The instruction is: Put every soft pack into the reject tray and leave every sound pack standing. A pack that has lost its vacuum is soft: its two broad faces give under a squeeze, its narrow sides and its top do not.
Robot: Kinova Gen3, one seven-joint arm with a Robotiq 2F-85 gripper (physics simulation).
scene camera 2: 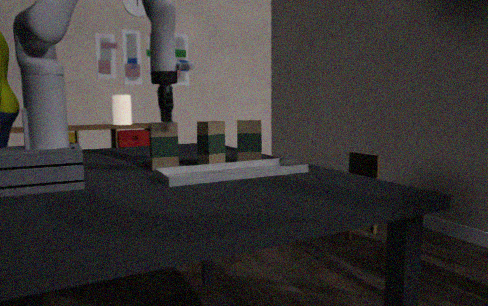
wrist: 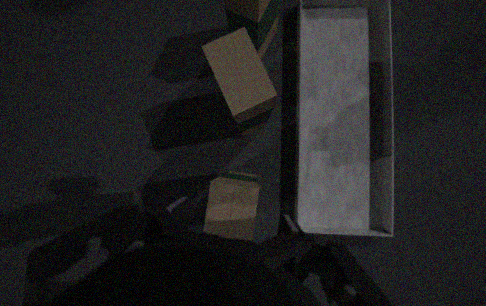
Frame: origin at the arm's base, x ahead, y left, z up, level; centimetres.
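Seen in the pictures: gripper, fingertip midpoint: (scene camera 2: 166, 122) (wrist: 233, 216); arm's base at its link origin: (scene camera 2: 48, 147).
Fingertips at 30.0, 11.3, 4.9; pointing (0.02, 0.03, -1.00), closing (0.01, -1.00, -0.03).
Observation:
Pixels of each thing's top centre, then the offset from my fingertips to it, as dx, dy, dz. Level surfaces: height alone.
- left pack at its top centre: (wrist: 229, 225) (scene camera 2: 163, 122) -1.0, +0.3, +0.0
- middle pack at its top centre: (wrist: 238, 70) (scene camera 2: 211, 121) +13.9, +1.9, +0.0
- right pack at its top centre: (scene camera 2: 249, 120) +26.6, +2.2, +0.0
- long pale reject tray at its top centre: (wrist: 346, 110) (scene camera 2: 232, 166) +15.9, -14.5, -11.9
- dark table at its surface level: dz -14.1
My gripper (scene camera 2: 167, 120) (wrist: 233, 216) is open and empty, pointing down, with its fingertips about level with or just above the top of the left pack. The left pack (scene camera 2: 164, 146) (wrist: 232, 207), tan with a green band, stands upright, its top between the spread fingers in the wrist view. The middle pack (scene camera 2: 211, 143) (wrist: 240, 72) stands upright and turned at an angle. The right pack (scene camera 2: 249, 141) (wrist: 245, 9) also stands upright, partly cut off in the wrist view. The long pale reject tray (scene camera 2: 235, 175) (wrist: 334, 195) shows no pack in it.
The tray runs alongside the row of packs on the dark table (scene camera 2: 200, 215). The grey arm base block (scene camera 2: 40, 172) stands at the left in the scene view. A lamp (scene camera 2: 122, 110) and a red drawer (scene camera 2: 133, 138) are in the background. A dark chair (scene camera 2: 363, 165) stands beyond the table.

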